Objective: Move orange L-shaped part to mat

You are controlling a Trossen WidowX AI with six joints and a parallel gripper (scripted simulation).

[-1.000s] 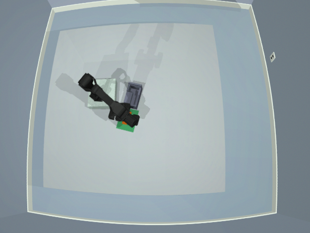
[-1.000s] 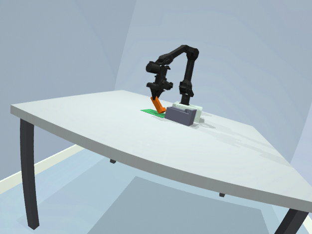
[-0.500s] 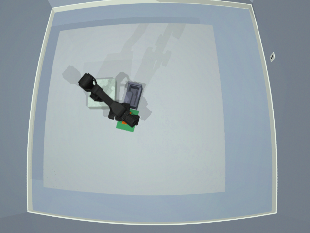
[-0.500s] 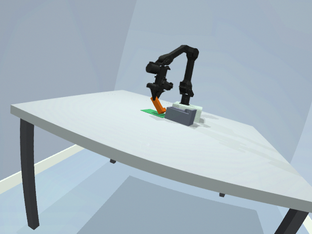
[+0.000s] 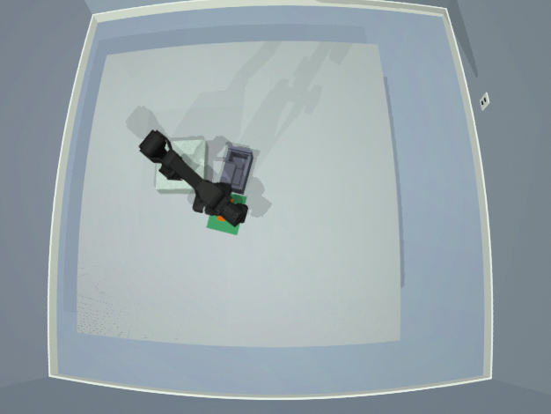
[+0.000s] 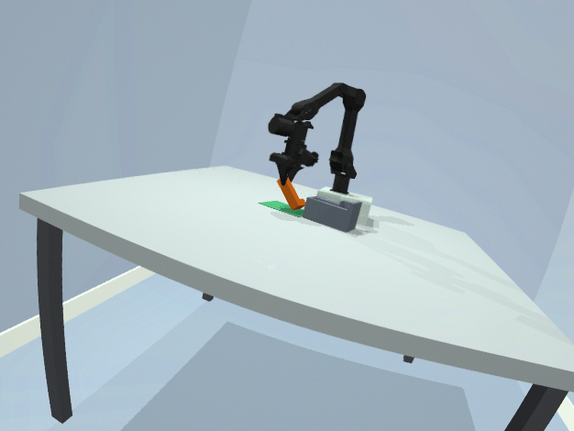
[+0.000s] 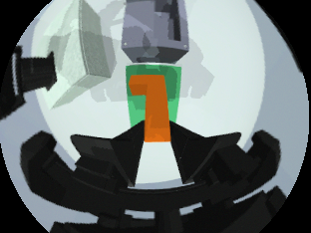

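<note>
The orange L-shaped part is 10 mm behind my gripper tip, 30 mm to the left of it and 30 mm below it. Also, from my gripper tip: green mat: 20 mm to the left, 90 mm below.
</note>
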